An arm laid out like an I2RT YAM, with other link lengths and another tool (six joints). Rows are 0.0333 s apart.
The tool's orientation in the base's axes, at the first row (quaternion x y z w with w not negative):
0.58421, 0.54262, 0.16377, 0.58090
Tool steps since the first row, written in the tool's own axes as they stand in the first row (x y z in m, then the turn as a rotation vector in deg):
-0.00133, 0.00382, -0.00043, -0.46, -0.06, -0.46
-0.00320, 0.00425, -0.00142, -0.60, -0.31, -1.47
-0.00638, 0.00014, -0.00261, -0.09, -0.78, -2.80
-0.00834, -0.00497, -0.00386, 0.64, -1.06, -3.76
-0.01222, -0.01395, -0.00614, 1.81, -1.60, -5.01
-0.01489, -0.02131, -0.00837, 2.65, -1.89, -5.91
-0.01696, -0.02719, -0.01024, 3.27, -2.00, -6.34
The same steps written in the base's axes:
0.00087, 0.00013, 0.00397, -0.57, -0.16, 0.28
-0.00042, -0.00081, 0.00543, -1.56, 0.16, 0.40
-0.00436, -0.00391, 0.00363, -2.68, 1.12, 0.13
-0.00836, -0.00625, 0.00045, -3.33, 2.13, -0.17
-0.01560, -0.01068, -0.00492, -4.18, 3.58, -0.80
-0.02166, -0.01370, -0.00944, -4.75, 4.65, -1.18
-0.02654, -0.01602, -0.01306, -4.93, 5.34, -1.43

